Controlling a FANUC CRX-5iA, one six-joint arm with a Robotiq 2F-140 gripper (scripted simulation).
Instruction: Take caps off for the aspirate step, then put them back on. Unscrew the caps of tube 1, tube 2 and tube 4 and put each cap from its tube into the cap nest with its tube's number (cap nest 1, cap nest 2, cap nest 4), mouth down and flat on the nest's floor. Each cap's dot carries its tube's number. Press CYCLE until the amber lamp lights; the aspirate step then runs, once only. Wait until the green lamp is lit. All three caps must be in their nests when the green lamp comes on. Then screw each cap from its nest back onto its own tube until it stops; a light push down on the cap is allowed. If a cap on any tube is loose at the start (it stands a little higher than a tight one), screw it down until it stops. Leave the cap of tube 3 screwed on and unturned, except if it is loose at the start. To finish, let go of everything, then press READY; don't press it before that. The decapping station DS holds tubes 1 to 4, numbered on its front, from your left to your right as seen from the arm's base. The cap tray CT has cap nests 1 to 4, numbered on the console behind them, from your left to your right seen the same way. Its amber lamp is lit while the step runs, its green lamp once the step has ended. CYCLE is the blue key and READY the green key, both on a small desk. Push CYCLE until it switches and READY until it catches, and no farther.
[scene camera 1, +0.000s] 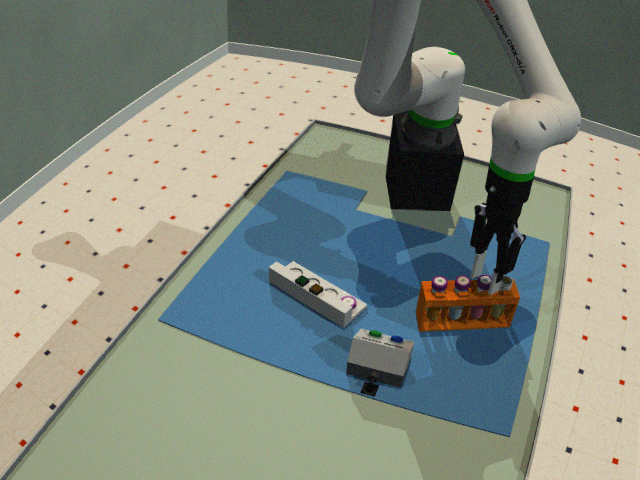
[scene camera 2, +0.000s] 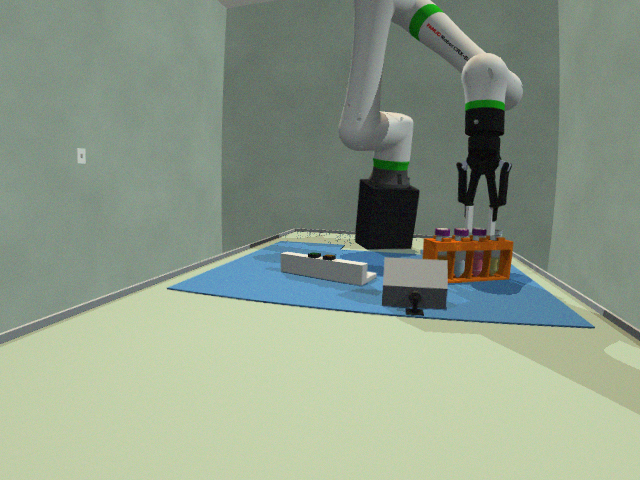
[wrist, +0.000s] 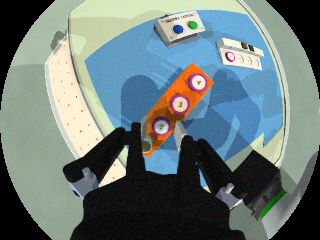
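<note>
There is my gripper (scene camera 1: 484, 283), (scene camera 2: 479, 233), (wrist: 161, 125). I can also see a small grey desk (scene camera 1: 382, 360), (scene camera 2: 405, 280), (wrist: 164, 25), and the scene has a blue mat in it too. The mat (scene camera 1: 474, 377), (scene camera 2: 519, 300), (wrist: 130, 73) is in my sight as well.
</note>
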